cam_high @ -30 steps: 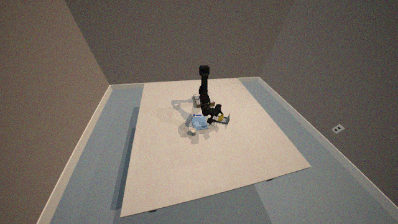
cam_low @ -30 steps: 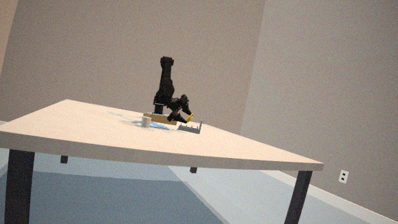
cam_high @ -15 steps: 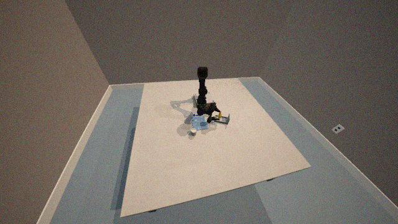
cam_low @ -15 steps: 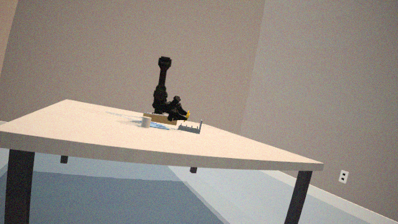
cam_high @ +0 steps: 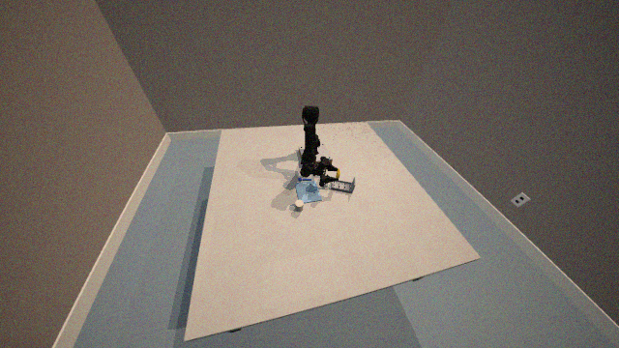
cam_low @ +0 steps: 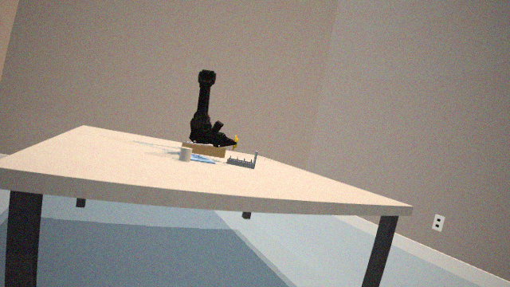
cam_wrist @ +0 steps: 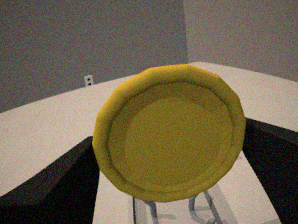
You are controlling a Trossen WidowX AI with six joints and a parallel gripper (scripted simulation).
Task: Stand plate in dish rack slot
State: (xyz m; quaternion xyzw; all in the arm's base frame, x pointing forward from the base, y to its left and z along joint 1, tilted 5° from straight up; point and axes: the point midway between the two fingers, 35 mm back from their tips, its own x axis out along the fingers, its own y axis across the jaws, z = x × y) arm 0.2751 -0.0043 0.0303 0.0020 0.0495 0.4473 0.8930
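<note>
Now: gripper tip 7 cm above the grey dish rack, 3 cm to the right of it and 2 cm short of it. From my gripper tip the other things lie so: yellow plate (1 cm to the right); then white cup (28 cm to the right, 7 cm below, 7 cm ahead); then blue utensil (17 cm to the right, 12 cm behind, 9 cm below).
</note>
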